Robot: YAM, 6 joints.
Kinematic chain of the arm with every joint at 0, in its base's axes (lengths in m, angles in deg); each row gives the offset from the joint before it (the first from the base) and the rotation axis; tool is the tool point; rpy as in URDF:
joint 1: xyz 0 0 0.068 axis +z
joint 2: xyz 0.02 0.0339 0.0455 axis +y
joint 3: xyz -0.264 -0.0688 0 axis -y
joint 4: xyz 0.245 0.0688 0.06 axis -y
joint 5: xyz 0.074 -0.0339 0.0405 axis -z
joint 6: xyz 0.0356 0 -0.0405 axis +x
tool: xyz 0 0 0 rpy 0 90 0
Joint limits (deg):
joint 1: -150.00..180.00
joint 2: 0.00..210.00
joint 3: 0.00..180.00
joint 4: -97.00..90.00
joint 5: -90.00..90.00
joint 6: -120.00..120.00
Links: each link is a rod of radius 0.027 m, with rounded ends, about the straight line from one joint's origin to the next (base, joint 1, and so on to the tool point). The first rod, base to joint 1, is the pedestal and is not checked.
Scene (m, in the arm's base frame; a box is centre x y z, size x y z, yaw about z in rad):
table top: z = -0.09
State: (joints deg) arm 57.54 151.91 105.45 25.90 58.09 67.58
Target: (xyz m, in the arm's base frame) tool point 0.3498 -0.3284 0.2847
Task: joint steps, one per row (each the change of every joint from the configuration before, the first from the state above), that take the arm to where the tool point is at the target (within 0.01 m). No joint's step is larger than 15 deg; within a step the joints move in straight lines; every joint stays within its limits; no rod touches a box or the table.
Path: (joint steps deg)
1: -13.83 -4.79 -2.01 -0.15 1.34 0.00
2: -13.83 -4.79 -2.00 -0.15 1.34 0.00
3: -13.83 -4.78 -2.01 -0.15 1.33 0.00
4: -13.83 -4.79 -2.01 -0.15 1.34 0.00
5: -13.83 -4.79 -2.01 -0.15 1.34 0.00
6: -13.82 -4.79 -2.00 -0.15 1.34 0.00
7: -13.83 -4.79 -2.01 -0.15 1.34 0.00

